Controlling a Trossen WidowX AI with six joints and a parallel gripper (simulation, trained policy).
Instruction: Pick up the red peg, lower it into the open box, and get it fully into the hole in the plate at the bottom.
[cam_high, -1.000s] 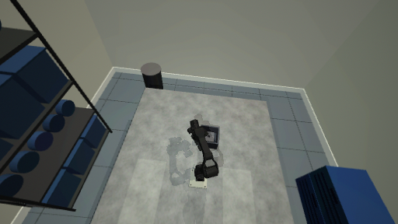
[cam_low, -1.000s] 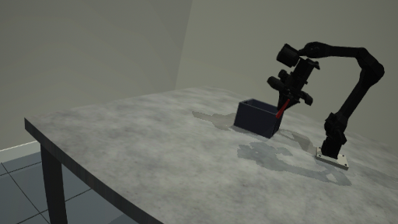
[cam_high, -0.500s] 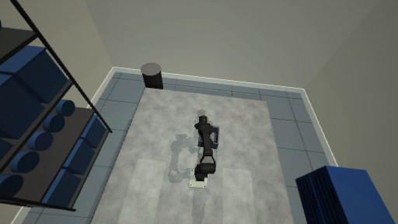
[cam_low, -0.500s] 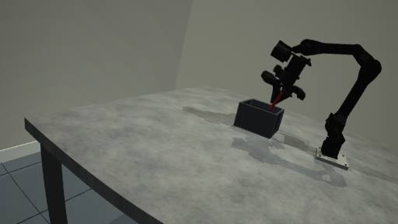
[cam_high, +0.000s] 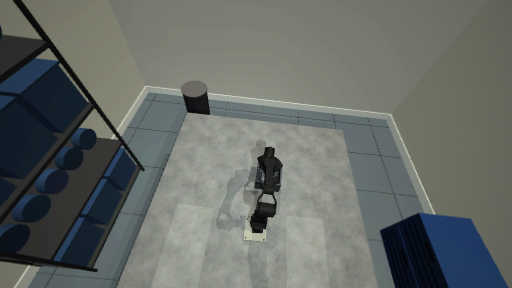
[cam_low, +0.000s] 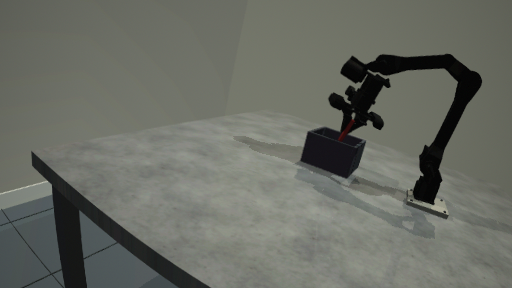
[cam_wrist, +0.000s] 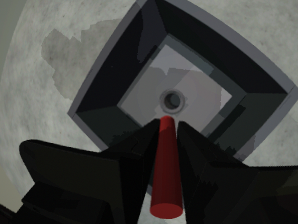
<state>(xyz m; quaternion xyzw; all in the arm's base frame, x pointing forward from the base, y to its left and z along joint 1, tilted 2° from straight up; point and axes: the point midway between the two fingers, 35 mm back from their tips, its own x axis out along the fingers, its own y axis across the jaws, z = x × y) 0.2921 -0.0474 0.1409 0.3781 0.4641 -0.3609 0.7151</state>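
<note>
The red peg lies 10 mm to the left of my gripper tip, 10 mm behind it and 10 mm above it. The rest, counted from my gripper tip: dark box: 90 mm below, 10 mm to the right, 10 mm ahead; grey plate: 70 mm below, 10 mm to the right, 10 mm ahead.
</note>
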